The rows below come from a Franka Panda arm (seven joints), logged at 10 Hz.
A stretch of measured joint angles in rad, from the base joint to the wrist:
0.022, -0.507, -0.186, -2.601, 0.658, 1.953, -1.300
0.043, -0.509, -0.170, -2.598, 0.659, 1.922, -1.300
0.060, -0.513, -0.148, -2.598, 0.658, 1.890, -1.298
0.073, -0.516, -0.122, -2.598, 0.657, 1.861, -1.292
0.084, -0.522, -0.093, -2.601, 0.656, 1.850, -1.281
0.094, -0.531, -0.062, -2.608, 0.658, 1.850, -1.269
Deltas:
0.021, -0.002, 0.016, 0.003, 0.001, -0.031, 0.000
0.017, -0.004, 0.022, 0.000, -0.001, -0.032, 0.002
0.013, -0.003, 0.026, 0.000, -0.001, -0.029, 0.006
0.011, -0.006, 0.029, -0.003, -0.001, -0.011, 0.011
0.010, -0.009, 0.031, -0.007, 0.002, 0.000, 0.012

